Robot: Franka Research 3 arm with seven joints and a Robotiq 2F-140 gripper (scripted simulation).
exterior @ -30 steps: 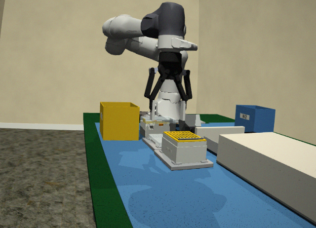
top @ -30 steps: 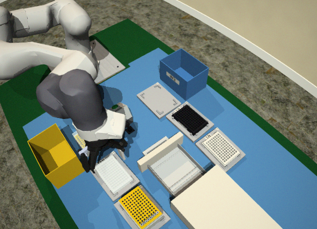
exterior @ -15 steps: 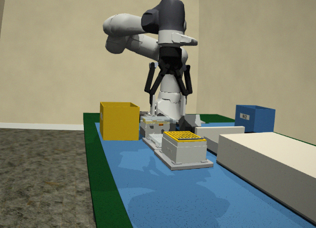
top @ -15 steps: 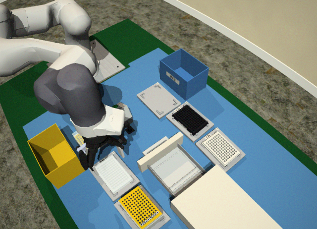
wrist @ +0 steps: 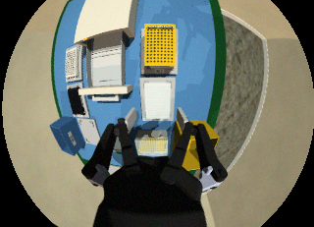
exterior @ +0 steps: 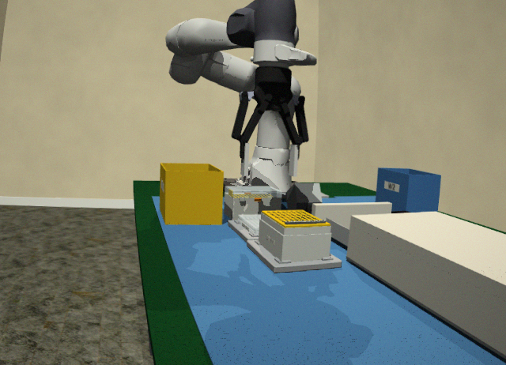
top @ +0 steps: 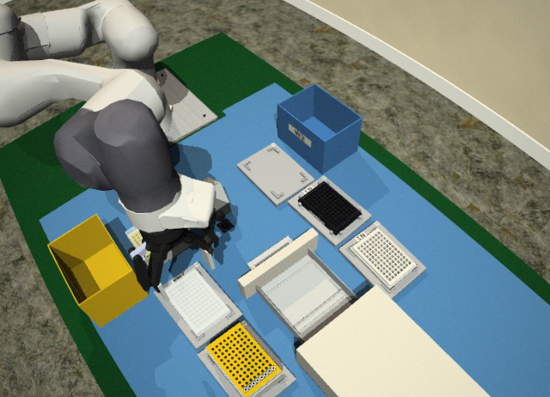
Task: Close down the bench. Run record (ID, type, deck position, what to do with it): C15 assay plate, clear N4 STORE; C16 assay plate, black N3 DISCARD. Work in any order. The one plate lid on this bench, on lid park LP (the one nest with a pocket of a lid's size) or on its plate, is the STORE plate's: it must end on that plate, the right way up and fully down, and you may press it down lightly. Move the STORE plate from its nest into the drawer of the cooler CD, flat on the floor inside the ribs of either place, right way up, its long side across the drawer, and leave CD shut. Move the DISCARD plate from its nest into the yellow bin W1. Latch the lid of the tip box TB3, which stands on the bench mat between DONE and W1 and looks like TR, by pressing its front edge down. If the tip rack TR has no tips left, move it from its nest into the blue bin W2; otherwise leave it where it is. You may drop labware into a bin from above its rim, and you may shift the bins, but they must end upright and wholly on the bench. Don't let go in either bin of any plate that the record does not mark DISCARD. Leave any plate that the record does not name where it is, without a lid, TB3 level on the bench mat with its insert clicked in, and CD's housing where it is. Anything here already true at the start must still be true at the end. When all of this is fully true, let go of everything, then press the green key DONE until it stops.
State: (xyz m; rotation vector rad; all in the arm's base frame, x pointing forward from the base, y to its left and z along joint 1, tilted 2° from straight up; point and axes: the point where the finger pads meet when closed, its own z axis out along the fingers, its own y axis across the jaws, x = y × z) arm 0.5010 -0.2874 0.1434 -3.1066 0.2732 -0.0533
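Right now my hand is 12 cm above the plate lid. The rest, counted from my hand: nest N4: 14 cm below; tip rack TR: 16 cm ahead, 9 cm below, 4 cm to the right; tip box TB3: 17 cm behind, 10 cm below, 5 cm to the left.
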